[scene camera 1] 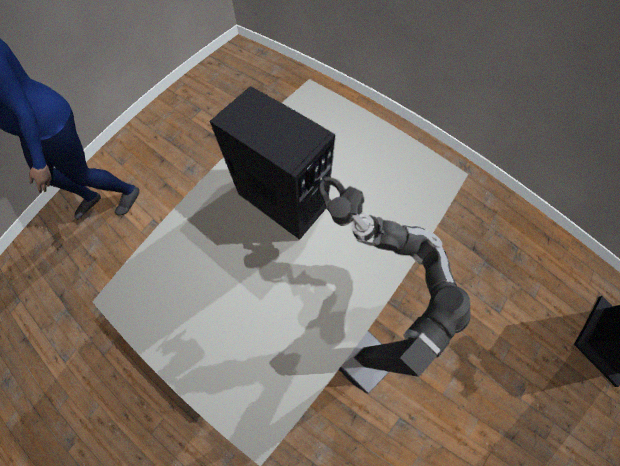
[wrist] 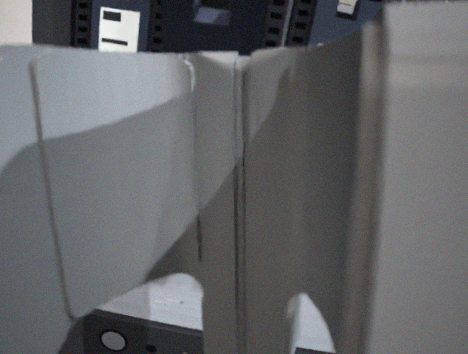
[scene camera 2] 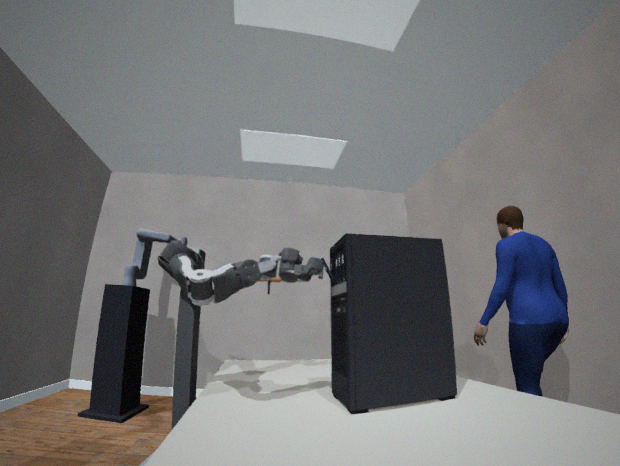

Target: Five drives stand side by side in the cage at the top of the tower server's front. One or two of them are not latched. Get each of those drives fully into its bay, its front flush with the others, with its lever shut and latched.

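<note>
The black tower server [scene camera 1: 273, 131] [scene camera 2: 400, 320] stands upright with its drive cage [scene camera 1: 315, 170] [scene camera 2: 339, 261] at the top of its front. In the wrist view, a drive with a white label [wrist: 119, 31] shows at the left, beside a darker bay with a bluish part [wrist: 212, 15]; part of another drive [wrist: 327, 22] shows to the right. A dark slanted bar [scene camera 2: 326, 267], apparently an open lever, stands out from the cage. My gripper [scene camera 1: 324, 179] [scene camera 2: 323, 274] [wrist: 263, 212] is shut and empty, its tips close in front of the cage. The fingers hide the lower drive fronts; contact is unclear.
The tower stands on a white table [scene camera 1: 385, 145] [scene camera 2: 451, 430]. A light strip [wrist: 175, 300] and a dark panel with a round button [wrist: 113, 340] lie below the cage. A person in blue [scene camera 1: 45, 110] [scene camera 2: 531, 285] is behind the tower. A black pedestal [scene camera 2: 117, 345] stands beyond my arm.
</note>
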